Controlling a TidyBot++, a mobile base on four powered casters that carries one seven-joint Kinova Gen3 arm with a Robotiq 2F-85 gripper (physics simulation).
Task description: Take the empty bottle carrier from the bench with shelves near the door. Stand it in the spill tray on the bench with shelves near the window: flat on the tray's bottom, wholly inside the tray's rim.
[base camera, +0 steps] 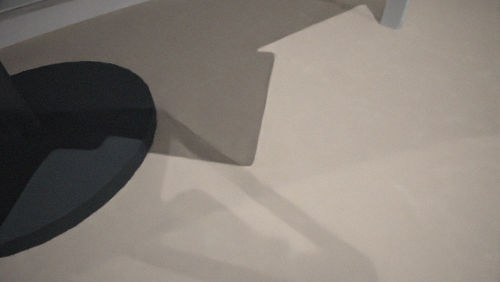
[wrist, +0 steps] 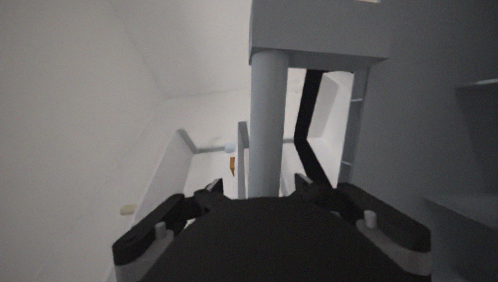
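Places are measured from the arm's base along level axes (x left, y back, z up), in metres.
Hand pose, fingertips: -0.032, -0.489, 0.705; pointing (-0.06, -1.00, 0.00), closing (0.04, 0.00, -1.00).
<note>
Things, the pixels of their top centre, and the offset from my fingertips, as dx, dy, dz. "spot": a spot on its surface instead.
- grey round upright bar at a spot on its surface: (wrist: 267, 120) spot: -0.061, +0.073, -0.011
- grey block at a spot on its surface: (wrist: 320, 30) spot: -0.109, +0.082, -0.048
- large grey panel at a spot on its surface: (wrist: 415, 130) spot: -0.042, +0.044, -0.138
- grey leg at a spot on its surface: (base camera: 394, 14) spot: -0.461, -0.433, -1.057
- small orange thing at a spot on its surface: (wrist: 232, 164) spot: +0.048, -0.613, +0.143
My gripper (wrist: 258, 183) is open in the wrist view, with nothing held. A grey round upright bar (wrist: 267, 120) stands between and beyond the open fingers. A grey block (wrist: 320, 30) at its top joins it to a large grey panel (wrist: 415, 130) on the right, like a pull handle. The palm hides the bar's lower end. The bottle carrier, the spill tray and the two benches cannot be made out in either view.
A dark round flat thing (base camera: 85, 100) fills the left of the base view. A grey leg (base camera: 394, 14) stands at the top right. In the wrist view, white partitions (wrist: 162, 170), a black strip (wrist: 306, 110) and a small orange thing (wrist: 232, 164) show beyond the fingers.
</note>
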